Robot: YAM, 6 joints.
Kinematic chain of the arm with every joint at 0, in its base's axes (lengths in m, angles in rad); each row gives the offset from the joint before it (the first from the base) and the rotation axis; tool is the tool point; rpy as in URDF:
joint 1: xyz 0 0 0.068 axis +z
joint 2: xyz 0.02 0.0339 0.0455 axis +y
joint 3: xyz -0.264 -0.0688 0 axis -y
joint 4: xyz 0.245 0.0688 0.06 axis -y
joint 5: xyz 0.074 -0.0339 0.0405 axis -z
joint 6: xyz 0.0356 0 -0.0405 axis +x
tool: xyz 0 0 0 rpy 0 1.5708 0
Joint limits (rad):
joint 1: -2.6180..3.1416
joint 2: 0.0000..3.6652
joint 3: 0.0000..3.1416
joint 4: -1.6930..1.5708
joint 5: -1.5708..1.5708
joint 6: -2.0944..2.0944
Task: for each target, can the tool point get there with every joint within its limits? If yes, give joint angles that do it. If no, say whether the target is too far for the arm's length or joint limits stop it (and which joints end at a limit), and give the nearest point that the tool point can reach.
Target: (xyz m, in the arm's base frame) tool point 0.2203 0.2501 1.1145
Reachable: no: too far | nearest point 0.1368 0.1553 0.7108 | short by 0.423 m
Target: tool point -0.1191 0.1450 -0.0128
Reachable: yes | joints 2.3158 2.1057 0.4982 -0.1329 0.3068 1.7160
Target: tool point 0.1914 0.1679 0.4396
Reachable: yes | joints 0.7779 1.1584 1.0217 0.7152 0.4264 -0.0319
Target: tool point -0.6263 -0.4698 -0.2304
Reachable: no: too far | nearest point -0.4724 -0.3544 -0.1437 | short by 0.211 m
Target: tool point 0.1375 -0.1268 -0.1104
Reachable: yes | joints -0.9187 2.7257 0.6266 0.4649 -1.1394 -0.0861
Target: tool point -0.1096 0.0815 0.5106
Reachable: yes | joints -0.7675 0.5269 1.9823 -1.3210 0.5124 1.1640
